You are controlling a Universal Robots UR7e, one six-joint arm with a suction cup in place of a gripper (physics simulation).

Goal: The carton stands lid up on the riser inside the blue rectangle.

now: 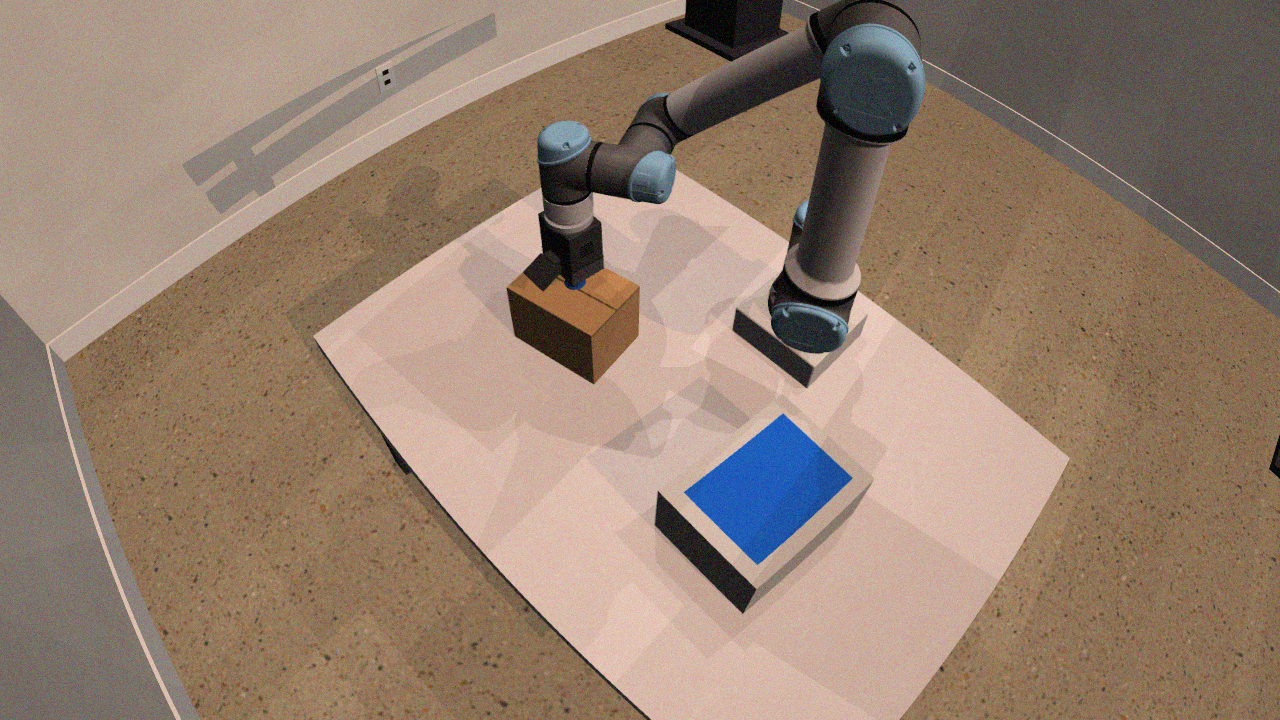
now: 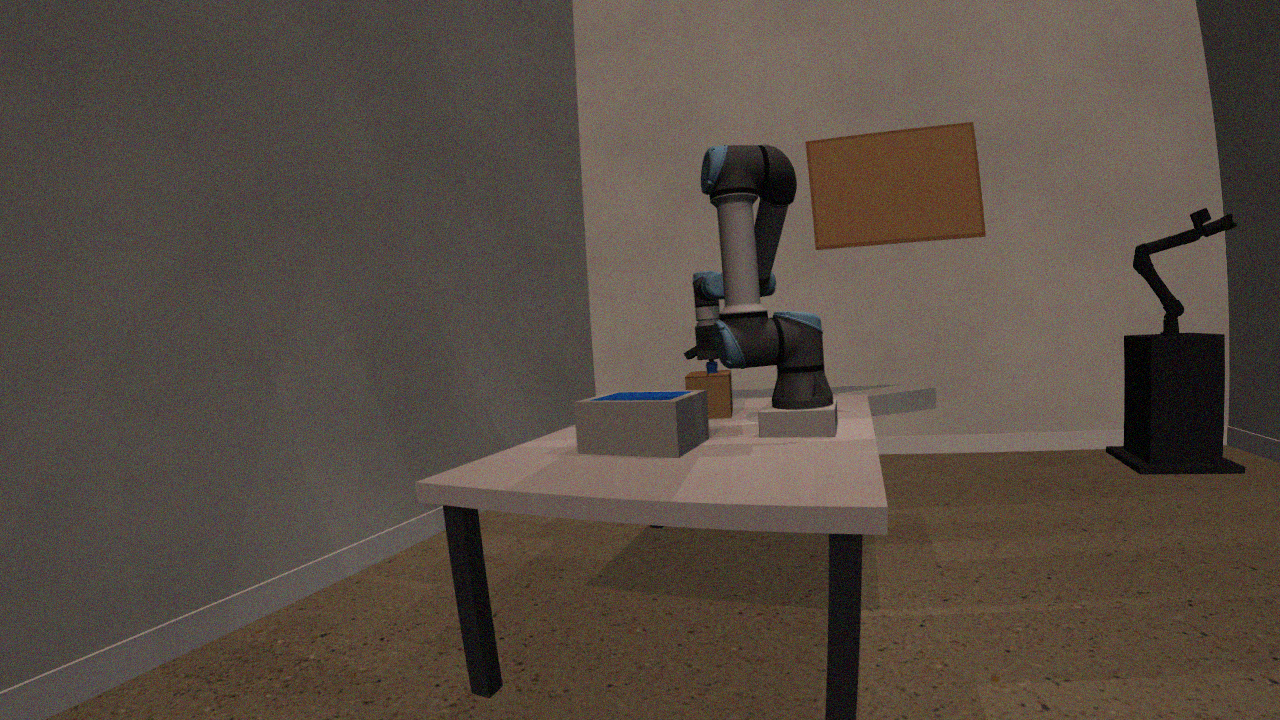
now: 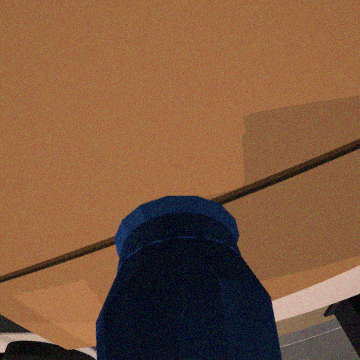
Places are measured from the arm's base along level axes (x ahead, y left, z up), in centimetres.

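Pixels of known places: hand, its tool point: [image 3: 177, 235]; arm's base, origin of its link: [image 2: 802, 404] [image 3: 52, 357].
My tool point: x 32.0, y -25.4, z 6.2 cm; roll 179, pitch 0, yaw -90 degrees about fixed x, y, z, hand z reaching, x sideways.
For each thing: its top centre in the pictures, then the offset to it from my tool point. Level surfaces: height alone.
- brown carton, centre of its top: [image 3: 156, 224] [image 1: 572, 286] [image 2: 708, 373] dx +0.9, dy +0.4, dz +0.4 cm
- table, height of its surface: dz -12.6 cm
- grey riser, centre of its top: [image 1: 771, 485] [image 2: 642, 395] dx +1.4, dy +47.1, dz -0.6 cm
- blue rectangle, centre of its top: [image 1: 771, 485] [image 2: 642, 395] dx +1.4, dy +47.1, dz -0.6 cm
The brown carton [image 1: 582, 326] [image 2: 719, 393] [image 3: 143, 107] stands lid up on the table [image 1: 536, 502] at the back left, its dark lid seam running across the top. My suction cup [image 1: 573, 283] [image 2: 712, 366] [image 3: 176, 207] presses straight down on the lid, right at the seam near the middle, and grips the carton. The grey riser [image 1: 706, 555] [image 2: 635, 427] stands toward the front right of the table, well apart from the carton. The blue rectangle [image 1: 767, 487] [image 2: 640, 396] on its top is bare.
The arm's base block [image 1: 805, 345] [image 2: 796, 420] stands between the carton and the riser, toward the right. A black pedestal with a small arm [image 2: 1172, 403] stands on the floor far right. A cork board [image 2: 895, 183] hangs on the wall.
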